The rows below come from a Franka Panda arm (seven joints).
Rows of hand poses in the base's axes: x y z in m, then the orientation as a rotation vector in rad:
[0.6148 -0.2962 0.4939 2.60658 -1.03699 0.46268]
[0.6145 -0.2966 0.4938 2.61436 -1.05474 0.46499]
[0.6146 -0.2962 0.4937 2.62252 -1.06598 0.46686]
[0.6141 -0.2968 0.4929 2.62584 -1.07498 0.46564]
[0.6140 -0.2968 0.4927 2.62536 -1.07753 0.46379]
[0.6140 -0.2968 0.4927 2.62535 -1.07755 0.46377]
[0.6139 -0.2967 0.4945 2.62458 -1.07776 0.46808]
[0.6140 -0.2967 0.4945 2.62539 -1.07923 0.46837]
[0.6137 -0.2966 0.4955 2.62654 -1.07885 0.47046]
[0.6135 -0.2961 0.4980 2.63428 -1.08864 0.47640]
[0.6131 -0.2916 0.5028 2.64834 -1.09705 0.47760]
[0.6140 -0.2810 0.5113 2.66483 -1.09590 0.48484]
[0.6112 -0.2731 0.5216 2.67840 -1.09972 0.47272]
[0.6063 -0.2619 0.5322 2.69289 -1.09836 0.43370]
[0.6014 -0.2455 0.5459 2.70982 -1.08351 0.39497]
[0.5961 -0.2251 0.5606 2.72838 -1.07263 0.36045]
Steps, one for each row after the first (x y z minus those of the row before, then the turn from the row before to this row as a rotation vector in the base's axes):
[-0.0003 -0.0004 -0.0001 0.01373 -0.00700 -0.00692]
[0.0001 0.0004 -0.0001 0.01142 -0.00533 -0.00304]
[-0.0005 -0.0006 -0.0008 0.00675 -0.00180 -0.00398]
[-0.0001 0.0000 -0.0002 0.00089 0.00079 -0.00185]
[0.0000 0.0000 0.0000 0.00000 0.00001 -0.00002]
[-0.0001 0.0001 0.0018 -0.00109 -0.00282 0.00008]
[0.0001 0.0000 0.0000 0.00127 -0.00068 -0.00048]
[-0.0003 0.0001 0.0010 0.00056 -0.00157 0.00091]
[-0.0002 0.0005 0.0025 0.01000 -0.00771 -0.00183]
[-0.0004 0.0045 0.0048 0.01533 -0.00547 0.00094]
[0.0009 0.0106 0.0085 0.01259 -0.00802 0.00788]
[-0.0028 0.0079 0.0103 0.01449 0.00458 0.00200]
[-0.0049 0.0112 0.0106 0.01642 0.02330 0.00276]
[-0.0049 0.0164 0.0137 0.01332 0.02494 0.01140]
[-0.0053 0.0204 0.0147 0.01626 0.02071 0.01011]

